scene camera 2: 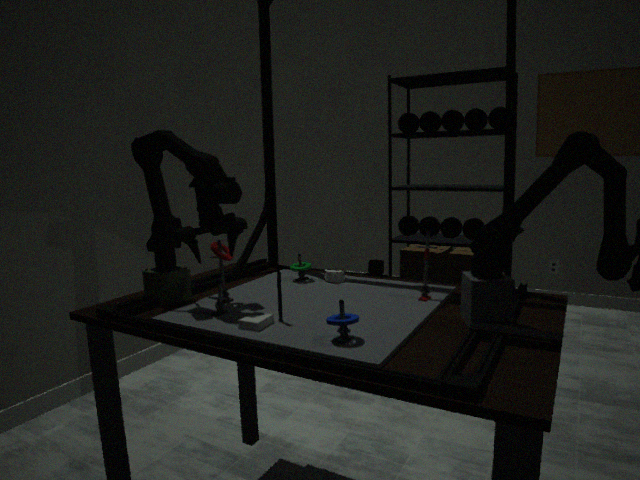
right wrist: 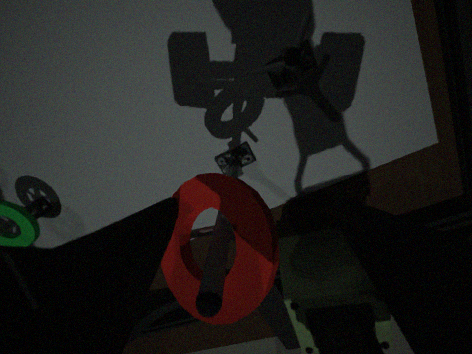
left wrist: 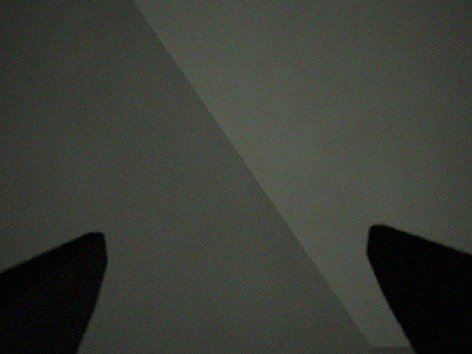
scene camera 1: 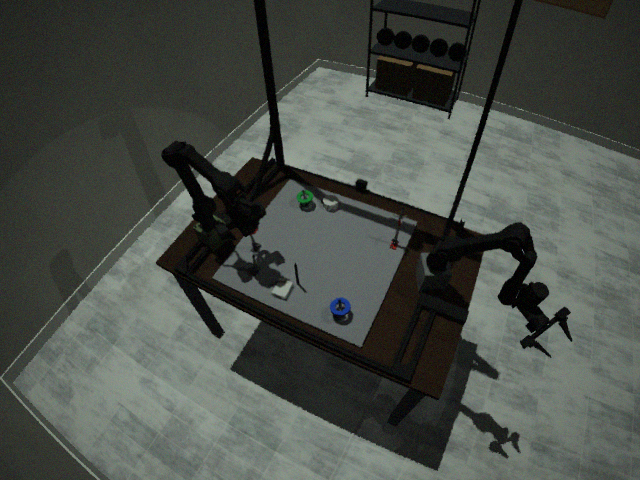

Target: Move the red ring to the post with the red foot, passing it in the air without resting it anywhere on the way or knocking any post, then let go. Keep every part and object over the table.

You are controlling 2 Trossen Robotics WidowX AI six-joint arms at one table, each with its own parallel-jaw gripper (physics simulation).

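Places are measured from the left arm's base along level axes (x ahead, y left, z up), in centimetres.
Pixels of known places: left gripper, fingertip midpoint: (left wrist: 239,243) (scene camera 1: 561,349); right gripper, fingertip midpoint: (scene camera 2: 216,259) (right wrist: 256,205); left arm's base, origin of the base link: (scene camera 2: 487,275) (scene camera 1: 436,263); right arm's base, origin of the base link: (scene camera 2: 166,269) (right wrist: 340,325) (scene camera 1: 209,224).
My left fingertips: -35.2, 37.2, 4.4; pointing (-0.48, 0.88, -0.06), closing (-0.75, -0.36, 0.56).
Note:
For each thing: its middle in the pictures, then the offset to it from my left fingertips, as dx, dy, dz. "pt": a spot on its surface instead.
- red ring, body centre: (right wrist: 210,242) (scene camera 2: 221,251) +103.5, -52.4, -0.2
- post with the red foot, surface spot: (scene camera 2: 424,298) (scene camera 1: 394,247) pt +47.7, -52.2, -14.3
- green ring, body centre: (right wrist: 9,225) (scene camera 2: 300,266) (scene camera 1: 304,197) +84.2, -77.0, -10.3
- blue ring, body centre: (scene camera 2: 342,319) (scene camera 1: 340,306) +70.0, -23.8, -10.3
- thin dark rod, body centre: (scene camera 2: 279,293) (scene camera 1: 296,273) +85.4, -35.9, -7.9
- white block, body centre: (scene camera 2: 256,321) (scene camera 1: 282,288) +90.9, -33.2, -13.9
- pale rounded object, body centre: (scene camera 2: 334,275) (scene camera 1: 330,202) +73.0, -76.0, -13.2
The red ring (scene camera 2: 227,253) (right wrist: 256,270) is tilted on its tall post (scene camera 2: 222,279) at the left of the mat; in scene camera 1 the arm mostly hides it. My right gripper (scene camera 2: 214,256) (right wrist: 256,205) is open, with its fingertips low around the ring; the ring's left edge is close to one finger in the right wrist view, and contact is unclear. The post with the red foot (scene camera 1: 393,245) (scene camera 2: 424,298) stands upright at the mat's right side, with no ring on it. My left gripper (scene camera 1: 560,348) (left wrist: 239,243) is open and empty, beyond the table's right edge.
A green ring (scene camera 1: 299,198) (scene camera 2: 294,267) (right wrist: 29,232) and a blue ring (scene camera 1: 333,310) (scene camera 2: 351,319) sit on short posts. A thin dark rod (scene camera 1: 296,273) (scene camera 2: 279,297), a white block (scene camera 1: 282,289) (scene camera 2: 256,322) and a pale rounded object (scene camera 1: 329,204) (scene camera 2: 334,276) are on the mat.

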